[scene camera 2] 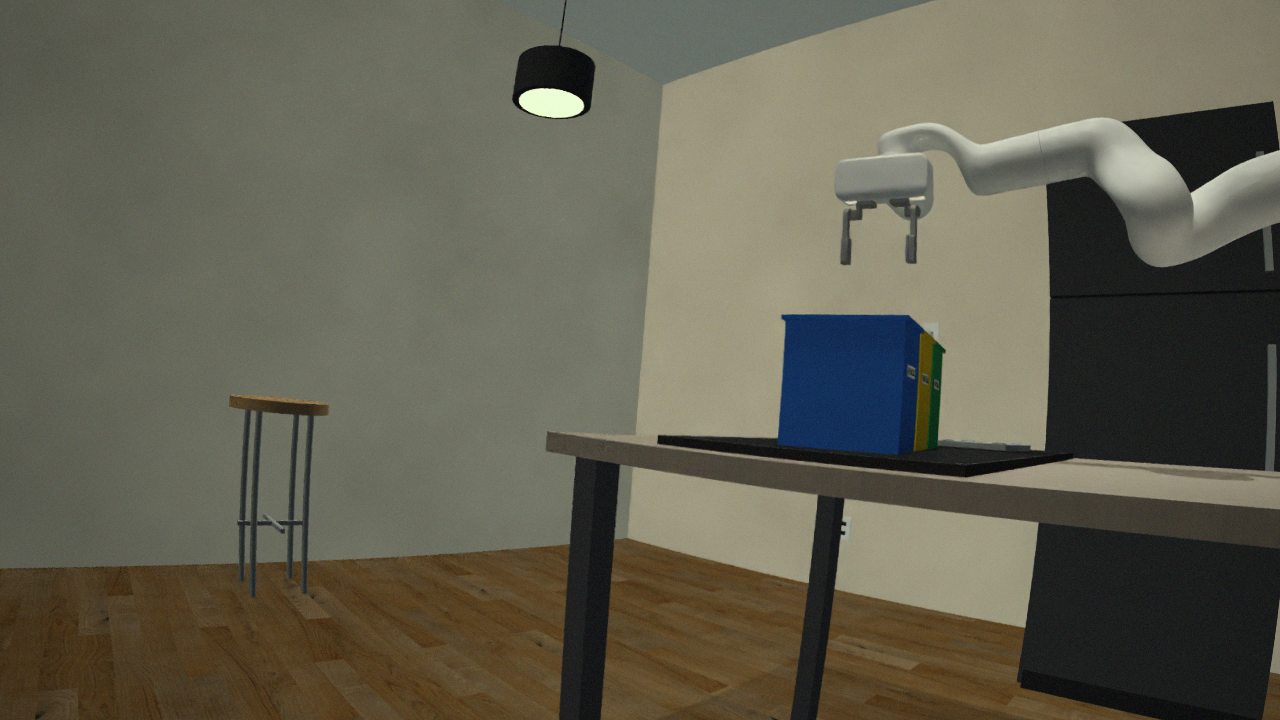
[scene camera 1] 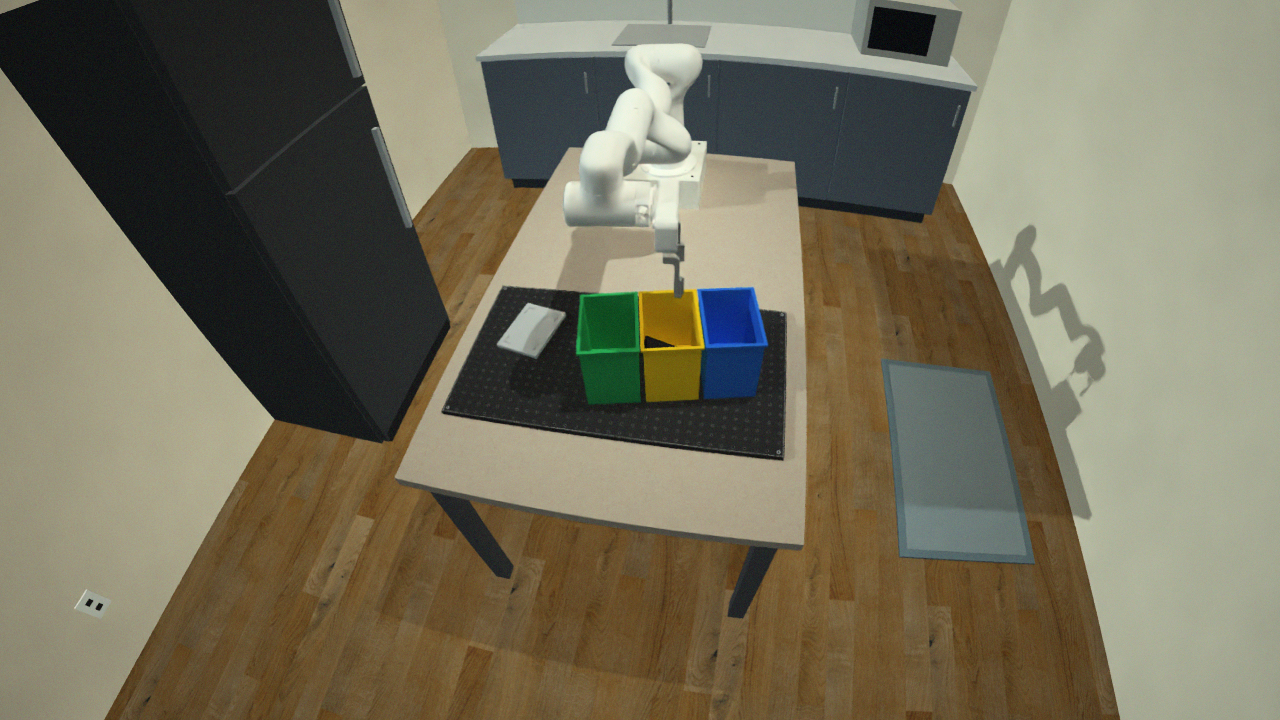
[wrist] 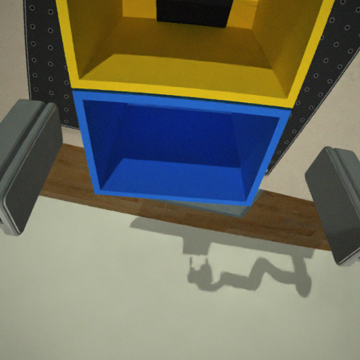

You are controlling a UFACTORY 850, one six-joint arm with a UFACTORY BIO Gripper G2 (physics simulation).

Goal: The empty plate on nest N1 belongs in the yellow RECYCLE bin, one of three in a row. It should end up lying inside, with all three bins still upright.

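Note:
The dark plate (scene camera 1: 658,342) (wrist: 194,11) is inside the yellow bin (scene camera 1: 672,376) (wrist: 175,75), with part of it showing in scene camera 1 and in the wrist view; its exact tilt is hard to tell. The yellow bin stands upright between the green bin (scene camera 1: 612,377) (scene camera 2: 937,394) and the blue bin (scene camera 1: 731,368) (scene camera 2: 841,380) (wrist: 182,175), both upright. My gripper (scene camera 2: 878,250) (wrist: 184,182) is open and empty, above the bins and clear of their rims. The plate does not show in scene camera 2.
A pale grey nest (scene camera 1: 531,329) sits on the black perforated board (scene camera 1: 537,402) (scene camera 2: 966,465), left of the green bin in scene camera 1. The board lies on the table (scene camera 1: 608,492) (scene camera 2: 716,456). A dark fridge (scene camera 1: 322,268) stands beside the table.

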